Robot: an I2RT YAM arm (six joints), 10 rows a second.
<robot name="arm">
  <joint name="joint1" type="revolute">
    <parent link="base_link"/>
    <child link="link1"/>
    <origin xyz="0 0 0.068" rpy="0 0 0"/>
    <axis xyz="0 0 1"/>
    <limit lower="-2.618" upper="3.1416"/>
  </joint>
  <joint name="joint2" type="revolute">
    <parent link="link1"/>
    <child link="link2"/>
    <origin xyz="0.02 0.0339 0.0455" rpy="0 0 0"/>
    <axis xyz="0 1 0"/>
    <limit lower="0" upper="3.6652"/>
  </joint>
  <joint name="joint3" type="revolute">
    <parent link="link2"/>
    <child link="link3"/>
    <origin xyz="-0.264 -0.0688 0" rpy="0 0 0"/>
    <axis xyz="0 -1 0"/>
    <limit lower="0" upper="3.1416"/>
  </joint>
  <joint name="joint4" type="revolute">
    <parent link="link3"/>
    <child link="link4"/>
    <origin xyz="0.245 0.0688 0.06" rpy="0 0 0"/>
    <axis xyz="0 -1 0"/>
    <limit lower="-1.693" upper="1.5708"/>
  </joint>
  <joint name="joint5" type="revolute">
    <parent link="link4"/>
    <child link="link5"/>
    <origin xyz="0.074 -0.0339 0.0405" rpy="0 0 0"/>
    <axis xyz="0 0 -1"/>
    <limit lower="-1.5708" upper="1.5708"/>
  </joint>
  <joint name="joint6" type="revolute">
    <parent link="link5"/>
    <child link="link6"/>
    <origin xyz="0.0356 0 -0.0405" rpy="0 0 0"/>
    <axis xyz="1 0 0"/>
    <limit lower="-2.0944" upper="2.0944"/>
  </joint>
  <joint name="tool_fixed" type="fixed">
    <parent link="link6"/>
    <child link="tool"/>
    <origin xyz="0 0 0" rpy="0 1.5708 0"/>
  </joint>
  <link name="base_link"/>
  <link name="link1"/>
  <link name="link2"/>
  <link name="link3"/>
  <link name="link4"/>
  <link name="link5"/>
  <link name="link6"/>
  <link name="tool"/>
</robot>
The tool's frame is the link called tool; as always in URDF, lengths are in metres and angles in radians.
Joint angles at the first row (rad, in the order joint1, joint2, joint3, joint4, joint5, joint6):
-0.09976, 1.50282, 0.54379, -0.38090, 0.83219, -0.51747
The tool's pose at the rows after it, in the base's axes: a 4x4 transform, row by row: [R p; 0 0 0 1], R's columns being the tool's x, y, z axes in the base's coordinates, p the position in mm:
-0.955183 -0.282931 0.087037 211.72; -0.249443 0.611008 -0.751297 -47.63; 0.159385 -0.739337 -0.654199 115.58; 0 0 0 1
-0.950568 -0.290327 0.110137 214.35; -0.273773 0.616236 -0.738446 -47.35; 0.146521 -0.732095 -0.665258 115.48; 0 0 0 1
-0.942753 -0.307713 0.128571 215.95; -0.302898 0.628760 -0.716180 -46.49; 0.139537 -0.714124 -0.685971 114.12; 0 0 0 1
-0.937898 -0.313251 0.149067 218.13; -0.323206 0.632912 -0.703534 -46.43; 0.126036 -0.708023 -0.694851 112.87; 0 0 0 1
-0.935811 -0.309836 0.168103 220.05; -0.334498 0.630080 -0.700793 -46.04; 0.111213 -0.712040 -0.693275 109.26; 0 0 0 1
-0.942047 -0.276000 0.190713 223.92; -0.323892 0.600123 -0.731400 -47.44; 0.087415 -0.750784 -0.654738 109.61; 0 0 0 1
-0.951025 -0.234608 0.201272 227.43; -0.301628 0.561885 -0.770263 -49.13; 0.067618 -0.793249 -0.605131 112.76; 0 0 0 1
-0.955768 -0.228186 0.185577 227.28; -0.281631 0.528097 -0.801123 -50.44; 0.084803 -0.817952 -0.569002 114.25; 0 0 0 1
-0.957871 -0.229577 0.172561 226.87; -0.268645 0.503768 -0.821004 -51.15; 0.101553 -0.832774 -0.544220 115.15; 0 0 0 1
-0.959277 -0.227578 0.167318 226.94; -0.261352 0.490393 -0.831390 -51.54; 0.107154 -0.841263 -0.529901 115.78; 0 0 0 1
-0.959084 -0.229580 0.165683 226.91; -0.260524 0.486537 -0.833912 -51.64; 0.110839 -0.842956 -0.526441 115.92; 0 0 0 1
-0.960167 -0.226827 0.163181 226.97; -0.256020 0.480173 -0.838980 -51.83; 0.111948 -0.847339 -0.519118 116.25; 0 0 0 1
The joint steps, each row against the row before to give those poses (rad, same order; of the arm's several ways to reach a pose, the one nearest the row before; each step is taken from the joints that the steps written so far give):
-0.00001, 0.00041, 0.00001, 0.01148, -0.00077, -0.01719
0.00001, 0.00035, -0.00077, 0.02780, -0.02212, -0.02630
0.00076, 0.00309, -0.00190, 0.01835, -0.03395, -0.02442
-0.00114, 0.00455, -0.00342, 0.03086, -0.02060, -0.02136
0.00193, 0.01375, -0.00994, 0.04694, -0.00572, -0.01180
-0.00004, 0.00685, -0.00650, 0.06526, 0.03928, -0.01035
0.00001, -0.00037, -0.00036, 0.04766, 0.05494, -0.00418
-0.00077, -0.00005, -0.00002, 0.00648, 0.04959, -0.00726
0.00002, 0.00004, 0.00000, 0.00078, 0.03434, -0.00723
0.00002, 0.00000, 0.00002, 0.00377, 0.01832, -0.00377
-0.00003, -0.00001, 0.00000, 0.00041, 0.00456, -0.00311
0.00002, 0.00000, -0.00001, 0.00226, 0.00917, -0.00034

